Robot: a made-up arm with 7 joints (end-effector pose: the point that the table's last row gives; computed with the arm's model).
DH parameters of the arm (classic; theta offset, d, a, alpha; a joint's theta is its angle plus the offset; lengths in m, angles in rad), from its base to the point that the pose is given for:
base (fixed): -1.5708 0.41 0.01 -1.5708
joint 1: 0 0.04 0 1.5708
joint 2: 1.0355 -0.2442 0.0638 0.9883
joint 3: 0 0.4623 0.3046 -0.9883
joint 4: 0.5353 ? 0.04 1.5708
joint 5: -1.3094 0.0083 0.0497 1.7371
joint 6: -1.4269 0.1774 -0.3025 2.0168
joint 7: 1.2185 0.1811 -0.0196 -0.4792
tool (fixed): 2.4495 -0.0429 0 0
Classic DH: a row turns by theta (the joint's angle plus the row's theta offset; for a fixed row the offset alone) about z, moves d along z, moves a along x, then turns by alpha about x.
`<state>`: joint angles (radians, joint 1 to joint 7).
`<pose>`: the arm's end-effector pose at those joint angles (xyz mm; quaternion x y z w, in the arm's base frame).
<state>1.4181 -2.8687 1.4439 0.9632 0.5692 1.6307 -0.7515</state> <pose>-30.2 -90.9 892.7 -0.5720 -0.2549 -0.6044 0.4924</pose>
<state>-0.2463 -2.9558 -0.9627 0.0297 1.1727 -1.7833 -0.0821</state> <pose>-62.6 399.3 -391.1 -0.1598 0.9085 0.3787 0.0745</pose>
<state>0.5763 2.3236 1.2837 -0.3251 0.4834 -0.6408 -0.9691</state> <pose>243.1 391.3 973.4 0.5848 0.3480 0.6168 0.3956</pose>
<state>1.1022 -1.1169 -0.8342 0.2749 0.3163 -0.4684 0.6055</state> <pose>-734.9 341.7 165.9 0.7451 0.3305 -0.5761 0.0603</pose>
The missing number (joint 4, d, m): -0.1401
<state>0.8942 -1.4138 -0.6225 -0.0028 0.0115 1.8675 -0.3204</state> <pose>-293.4 -38.1 275.7 -0.5941 0.5693 -0.5239 0.2203</pose>
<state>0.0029 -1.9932 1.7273 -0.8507 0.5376 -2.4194 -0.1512</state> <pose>-124.5 -336.0 786.6 0.3347 -0.2176 -0.1433 0.9056</pose>
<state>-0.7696 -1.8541 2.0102 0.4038 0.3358 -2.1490 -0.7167</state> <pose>53.8 -94.0 758.6 -0.1174 0.0679 -0.6328 0.7623</pose>
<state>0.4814 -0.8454 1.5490 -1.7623 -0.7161 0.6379 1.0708</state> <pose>-313.5 -186.5 616.8 0.4216 0.1205 -0.7141 0.5457</pose>
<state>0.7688 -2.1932 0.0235 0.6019 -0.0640 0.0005 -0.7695</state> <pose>-731.3 247.6 606.7 0.0451 -0.2740 0.9342 0.2240</pose>
